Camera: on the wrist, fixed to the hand. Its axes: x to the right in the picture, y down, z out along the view.
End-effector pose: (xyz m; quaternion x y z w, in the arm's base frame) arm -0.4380 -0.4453 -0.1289 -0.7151 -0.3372 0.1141 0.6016
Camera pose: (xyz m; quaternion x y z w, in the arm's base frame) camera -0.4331 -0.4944 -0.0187 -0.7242 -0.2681 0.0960 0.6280
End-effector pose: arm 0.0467 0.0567 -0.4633 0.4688 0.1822 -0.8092 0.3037
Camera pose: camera 0.0256 0.1709 -0.4963 0.5313 0.1709 -0.7676 0.3152
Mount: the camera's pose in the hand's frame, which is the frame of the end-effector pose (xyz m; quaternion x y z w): 0.0000 -0.0992 -0.0688 0.0152 0.0645 0.0386 0.9971
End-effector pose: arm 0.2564 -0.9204 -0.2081 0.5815 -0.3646 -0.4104 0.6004
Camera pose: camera 0.3125 -0.8916 -0.3110 0.6013 -0.3535 -0.3430 0.6292
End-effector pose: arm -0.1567 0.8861 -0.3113 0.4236 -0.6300 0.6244 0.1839
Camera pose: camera -0.1014 0.9647 -0.2382 0.3606 -0.6231 0.6665 0.1934
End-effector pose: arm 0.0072 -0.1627 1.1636 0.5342 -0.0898 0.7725 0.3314
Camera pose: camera 0.0148 -0.0530 1.1138 0.4844 -0.0770 0.8188 0.2983
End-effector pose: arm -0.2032 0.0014 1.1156 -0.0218 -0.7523 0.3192 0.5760
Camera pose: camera -0.1094 -0.0462 1.1749 -0.0626 -0.7072 0.3505 0.6108
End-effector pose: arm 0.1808 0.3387 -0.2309 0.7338 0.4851 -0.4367 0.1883
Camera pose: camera 0.1254 0.4323 -0.1786 0.7814 0.4609 -0.3882 0.1622
